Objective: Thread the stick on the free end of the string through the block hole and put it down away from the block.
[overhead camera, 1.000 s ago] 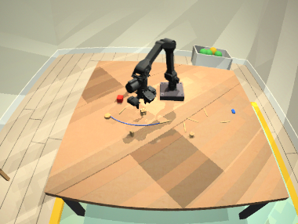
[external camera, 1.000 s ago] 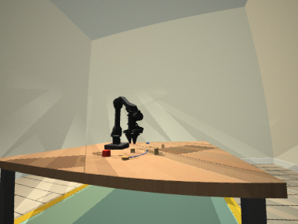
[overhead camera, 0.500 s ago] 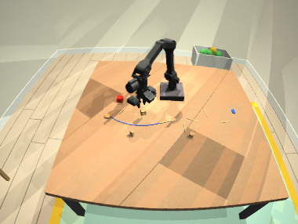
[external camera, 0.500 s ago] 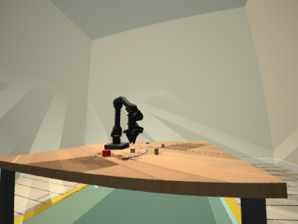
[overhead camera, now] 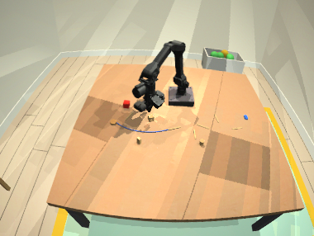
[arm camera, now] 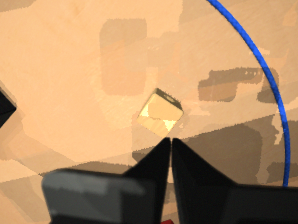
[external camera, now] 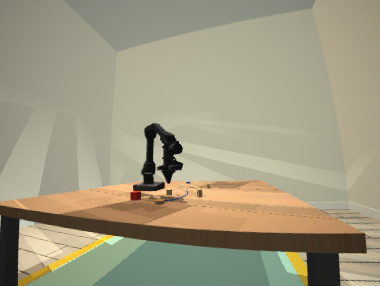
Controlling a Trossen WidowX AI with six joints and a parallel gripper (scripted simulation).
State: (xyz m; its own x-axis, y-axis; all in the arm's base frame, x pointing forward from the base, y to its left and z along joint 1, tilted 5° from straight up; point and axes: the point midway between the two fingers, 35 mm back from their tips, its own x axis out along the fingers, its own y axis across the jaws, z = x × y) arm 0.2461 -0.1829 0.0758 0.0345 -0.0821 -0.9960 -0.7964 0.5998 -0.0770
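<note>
My gripper tip is 40 mm above the wooden block and 10 mm to the right of it. The rest, counted from my gripper tip: round wooden button: 200 mm to the right, 50 mm below, 50 mm ahead; then thin wooden stick: 140 mm to the left, 60 mm below, 60 mm ahead; then red cube: 150 mm to the right, 100 mm behind, 40 mm below.
</note>
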